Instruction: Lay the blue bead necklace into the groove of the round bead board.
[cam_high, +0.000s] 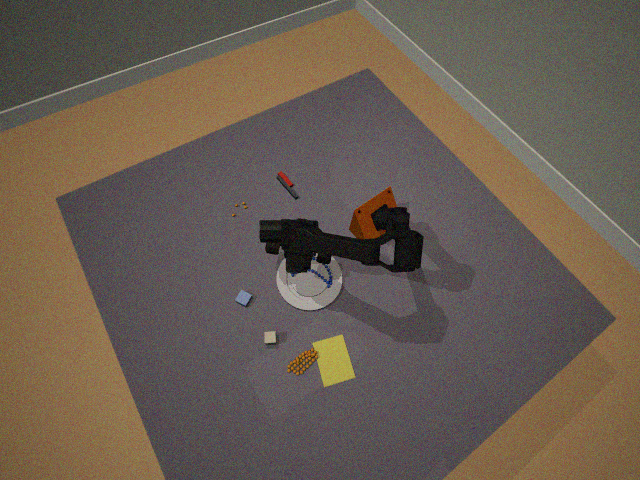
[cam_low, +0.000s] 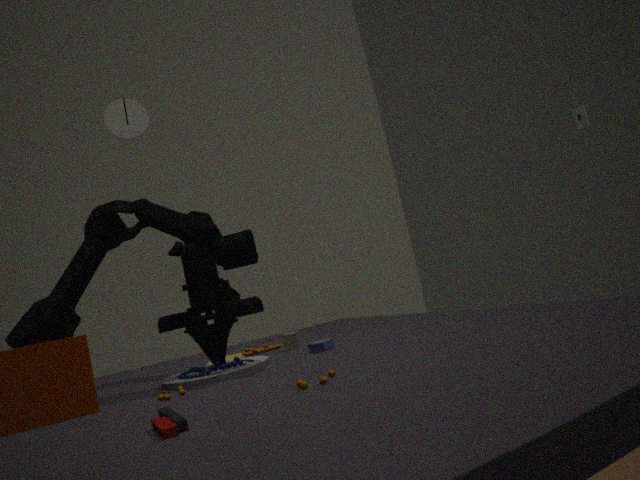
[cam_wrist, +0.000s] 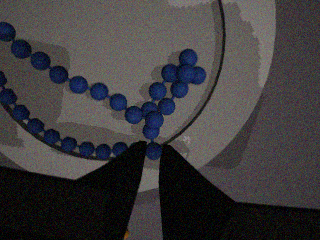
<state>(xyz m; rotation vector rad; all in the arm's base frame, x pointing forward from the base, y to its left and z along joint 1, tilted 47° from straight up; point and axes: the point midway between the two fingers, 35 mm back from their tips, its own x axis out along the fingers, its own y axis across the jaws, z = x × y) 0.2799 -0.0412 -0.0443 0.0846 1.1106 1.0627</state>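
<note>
Now: gripper tip 60 mm to the right of the round white bead board, 20 mm above it and 10 mm short of it. Also, from my gripper tip: cream cube: 210 mm ahead, 140 mm to the left, 10 mm below; then grey tool: 260 mm to the right, 140 mm behind, 20 mm below; then light blue cube: 200 mm ahead, 20 mm below, 10 mm to the right.
</note>
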